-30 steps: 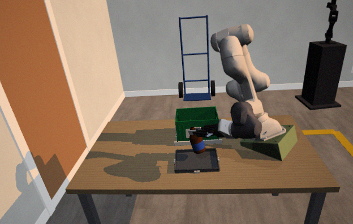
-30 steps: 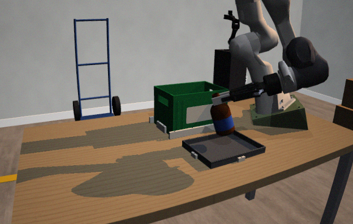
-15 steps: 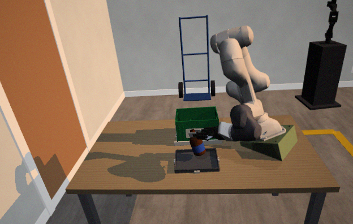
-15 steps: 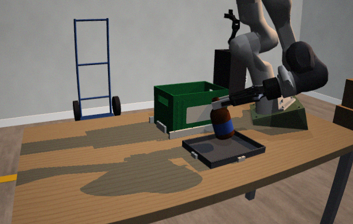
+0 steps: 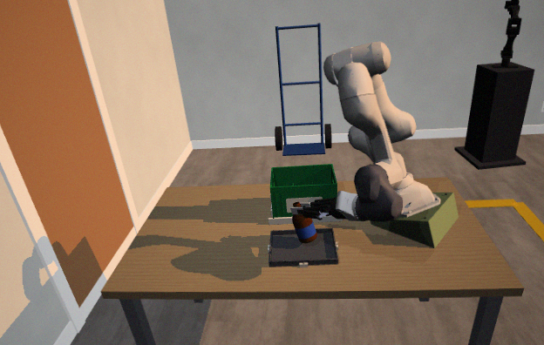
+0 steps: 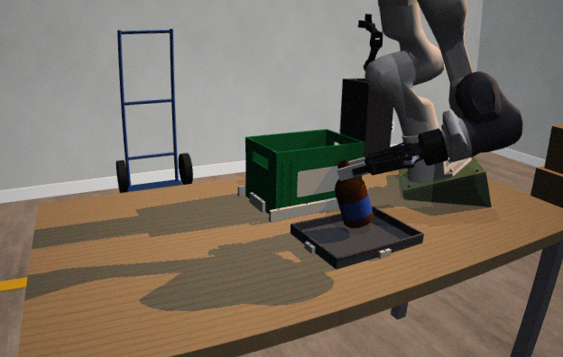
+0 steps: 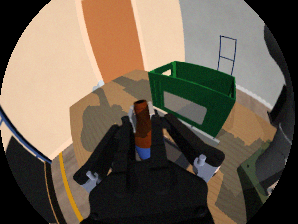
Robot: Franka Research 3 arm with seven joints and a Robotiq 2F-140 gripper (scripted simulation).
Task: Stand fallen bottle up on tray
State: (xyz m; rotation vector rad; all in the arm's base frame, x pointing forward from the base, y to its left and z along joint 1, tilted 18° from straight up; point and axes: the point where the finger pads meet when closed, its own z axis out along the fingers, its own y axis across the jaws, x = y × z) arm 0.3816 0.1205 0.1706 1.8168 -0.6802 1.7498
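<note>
My hand is 60 mm above the bottle. From my hand the other things lie so: green crate (40 mm behind, 230 mm to the right, 80 mm below); tray (10 mm ahead, 40 mm to the left, 150 mm below).
</note>
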